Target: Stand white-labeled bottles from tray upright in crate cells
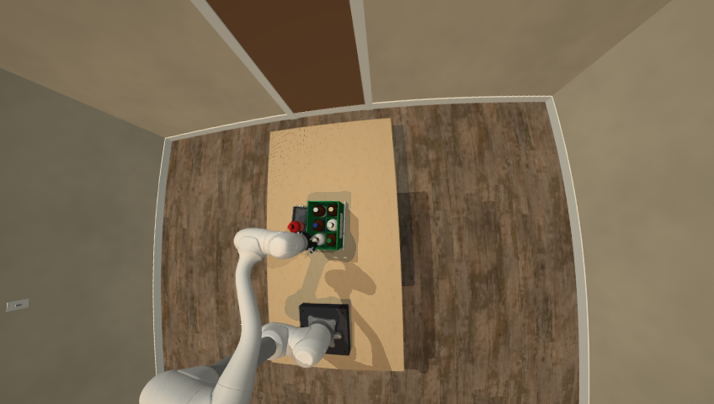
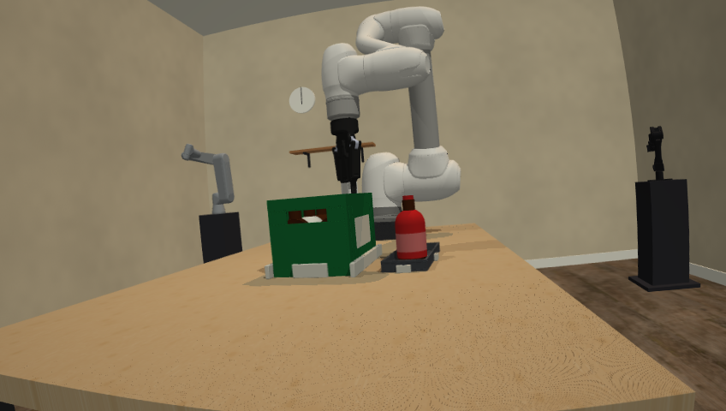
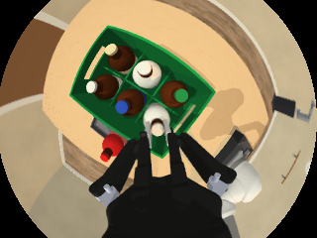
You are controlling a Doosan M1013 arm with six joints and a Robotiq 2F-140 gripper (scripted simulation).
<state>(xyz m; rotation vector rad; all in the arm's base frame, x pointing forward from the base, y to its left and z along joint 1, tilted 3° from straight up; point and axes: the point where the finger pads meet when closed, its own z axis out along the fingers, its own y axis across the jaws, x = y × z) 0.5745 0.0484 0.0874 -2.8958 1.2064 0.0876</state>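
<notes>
The white-labeled bottle lies 90 mm below my hand. Round my hand: dark tray: 60 mm ahead, 170 mm to the left, 160 mm below; green crate: 90 mm ahead, 40 mm to the right, 90 mm below; red-labeled bottle: 60 mm ahead, 170 mm to the left, 90 mm below.
</notes>
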